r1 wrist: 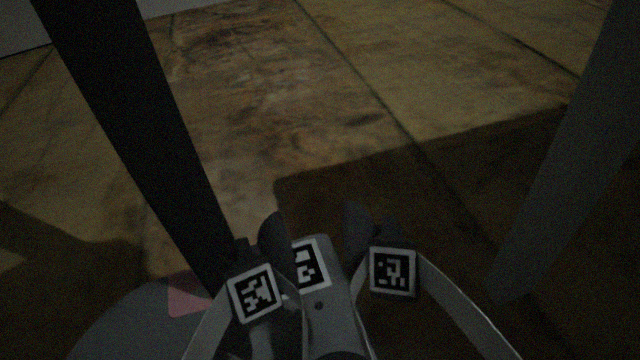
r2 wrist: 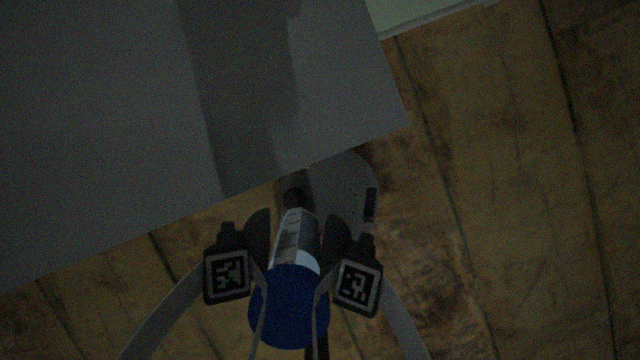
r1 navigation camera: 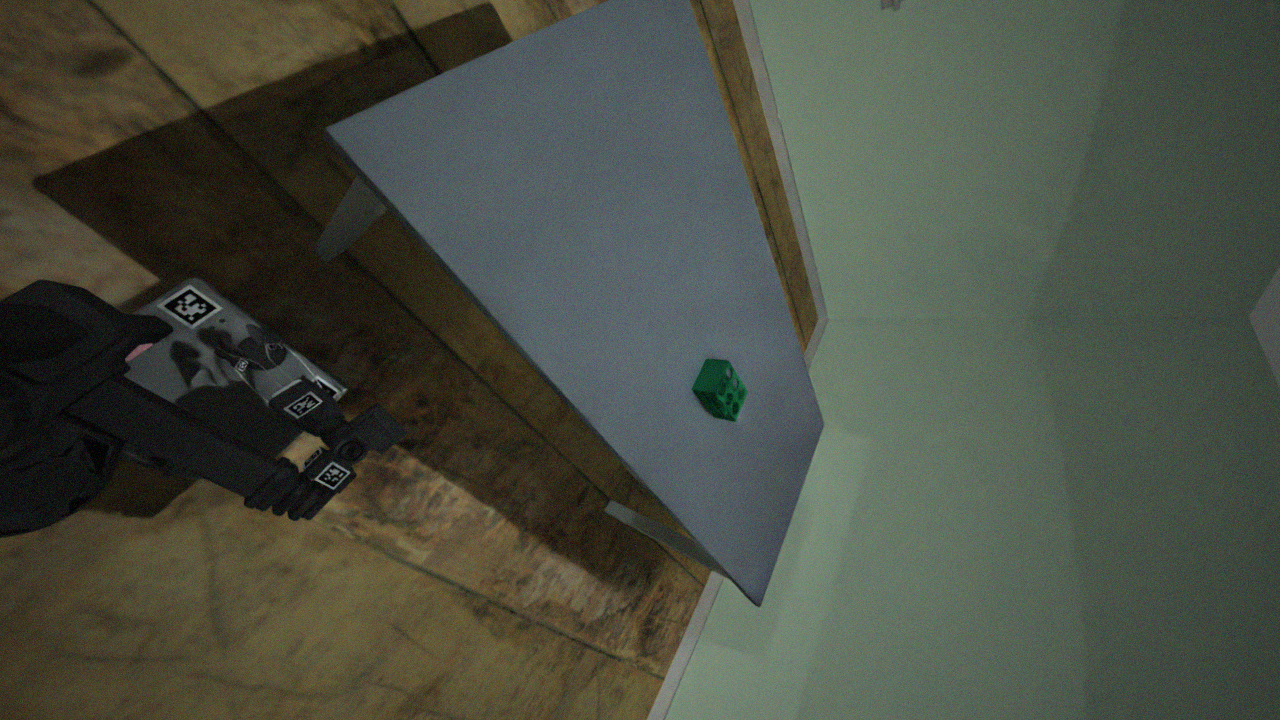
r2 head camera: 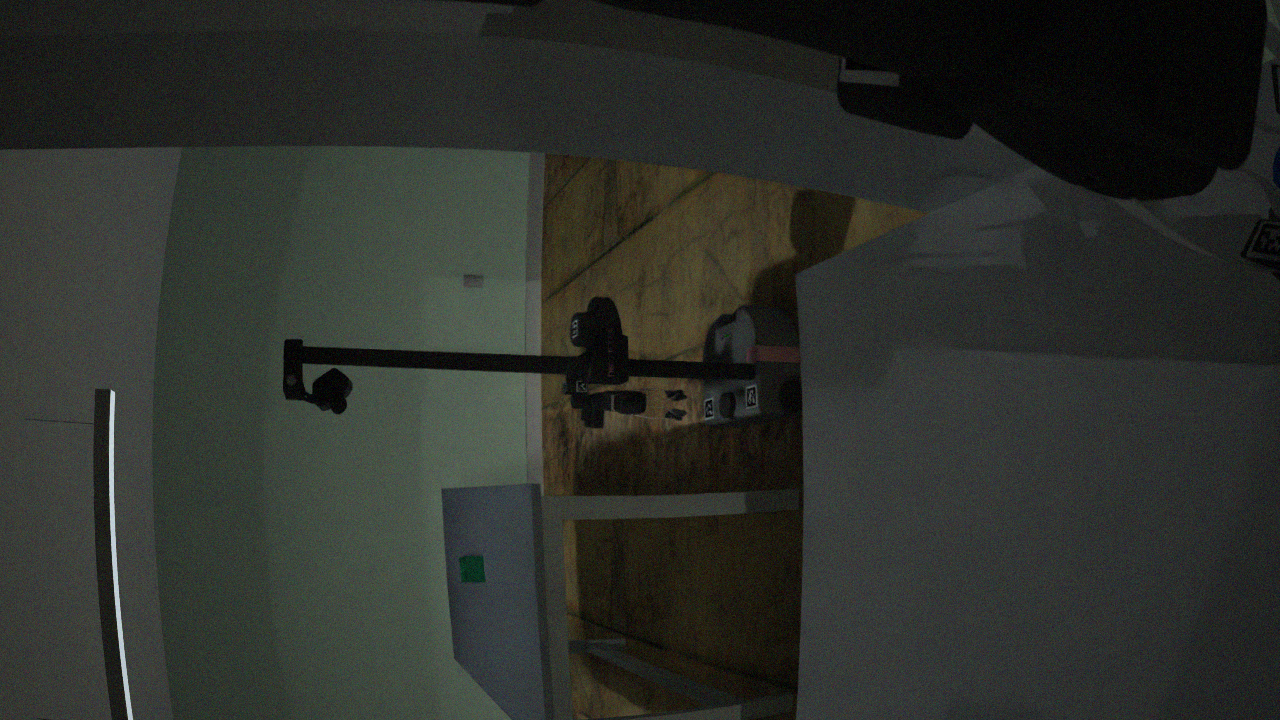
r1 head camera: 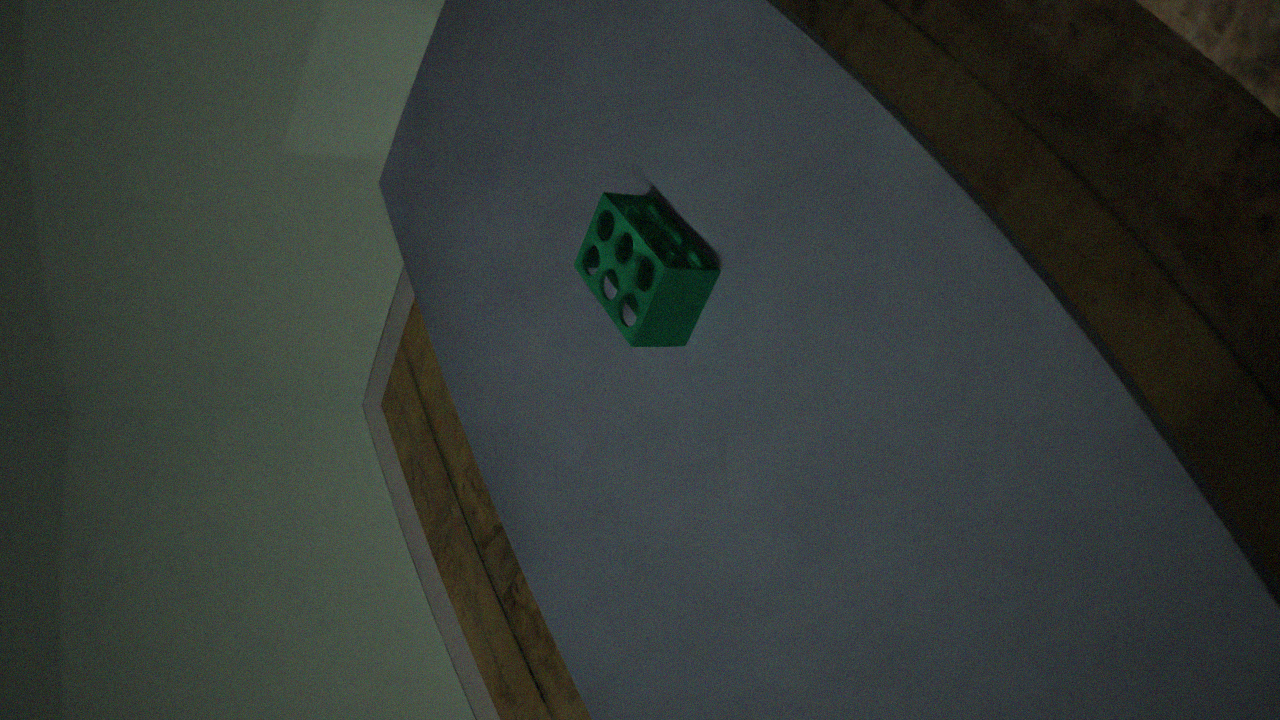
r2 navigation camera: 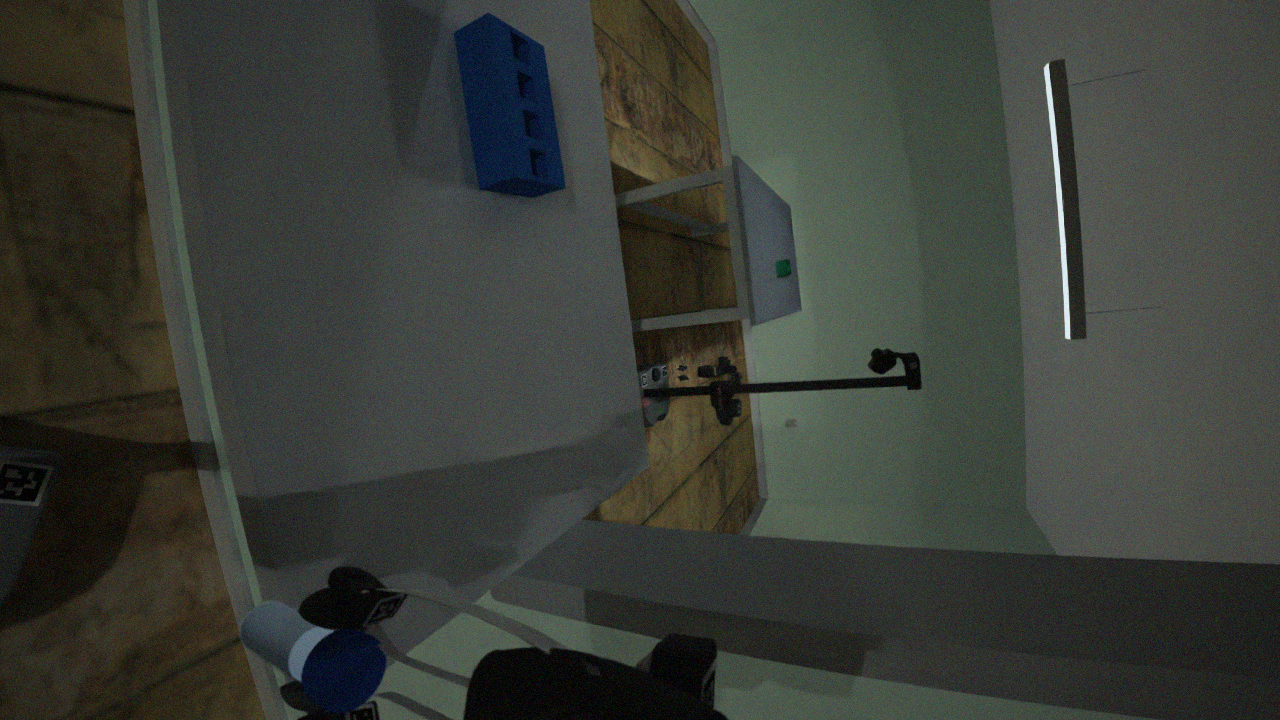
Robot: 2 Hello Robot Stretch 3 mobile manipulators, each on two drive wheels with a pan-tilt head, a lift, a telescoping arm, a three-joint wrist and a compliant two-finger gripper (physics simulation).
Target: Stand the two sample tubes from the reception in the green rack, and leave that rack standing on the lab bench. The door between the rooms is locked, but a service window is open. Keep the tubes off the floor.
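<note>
The green rack (r1 head camera: 680,304) (r1 navigation camera: 713,376) (r2 head camera: 471,568) (r2 navigation camera: 783,267) stands upright on a blue-grey bench (r1 head camera: 805,447) (r1 navigation camera: 554,223) (r2 head camera: 496,617) (r2 navigation camera: 763,214). Its holes face up and hold no tube. The r1 gripper (r1 wrist: 317,232) (r2 head camera: 675,404) (r2 navigation camera: 682,372) is below the bench top, above r1's own base. Its fingers stand partly apart with nothing between them. The r2 gripper (r2 navigation camera: 308,640) (r2 wrist: 296,236) is shut on a sample tube (r2 navigation camera: 344,669) (r2 wrist: 290,312) with a blue cap and white band, held cap up beside the near grey table's edge. A second tube does not show.
A blue rack (r2 navigation camera: 501,107) with square holes stands on the near grey table (r2 head camera: 1029,492) (r2 navigation camera: 402,340) (r2 wrist: 90,125). A grey bench leg (r1 wrist: 565,150) is beside r1's gripper, and r1's black mast (r1 wrist: 130,125) is on the other side. A dark grey panel (r2 navigation camera: 984,617) borders r2's view.
</note>
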